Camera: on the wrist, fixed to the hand. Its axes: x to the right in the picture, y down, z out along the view.
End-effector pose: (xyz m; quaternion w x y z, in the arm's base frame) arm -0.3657 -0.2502 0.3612 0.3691 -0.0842 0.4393 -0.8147
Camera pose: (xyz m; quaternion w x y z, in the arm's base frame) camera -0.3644 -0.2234 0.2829 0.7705 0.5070 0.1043 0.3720
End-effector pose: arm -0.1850 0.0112 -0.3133 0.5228 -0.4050 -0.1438 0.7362
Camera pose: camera -0.1710 -0.0279 -0.3850 0.7285 0.1953 -0.4512 -0.4770
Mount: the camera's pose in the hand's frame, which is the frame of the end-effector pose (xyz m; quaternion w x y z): -0.0044 0.0525 -0.0639 0.0155 -0.0036 -0.0817 -0.9965
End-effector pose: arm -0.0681 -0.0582 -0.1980 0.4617 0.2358 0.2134 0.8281
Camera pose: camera -0.1385 -0.0960 -0.2198 0.8506 -0.1430 0.1976 -0.4657
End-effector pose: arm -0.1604 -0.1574 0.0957 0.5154 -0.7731 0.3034 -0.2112
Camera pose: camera -0.2176 -0.2121 0.0713 0.1805 0.3334 0.8071 0.4526
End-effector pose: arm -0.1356 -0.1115 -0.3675 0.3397 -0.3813 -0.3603 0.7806
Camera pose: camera -0.0932 -0.1224 -0.4378 0.7524 0.4157 -0.4161 -0.2966
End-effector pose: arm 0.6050 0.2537 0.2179 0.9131 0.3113 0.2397 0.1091
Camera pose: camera 0.5663 0.3262 0.2079 0.1436 -0.2284 0.2389 -0.9328
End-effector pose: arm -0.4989 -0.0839 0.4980 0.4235 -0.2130 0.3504 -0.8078
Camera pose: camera -0.5093 -0.0764 0.4162 0.7706 0.4200 0.2385 0.4159
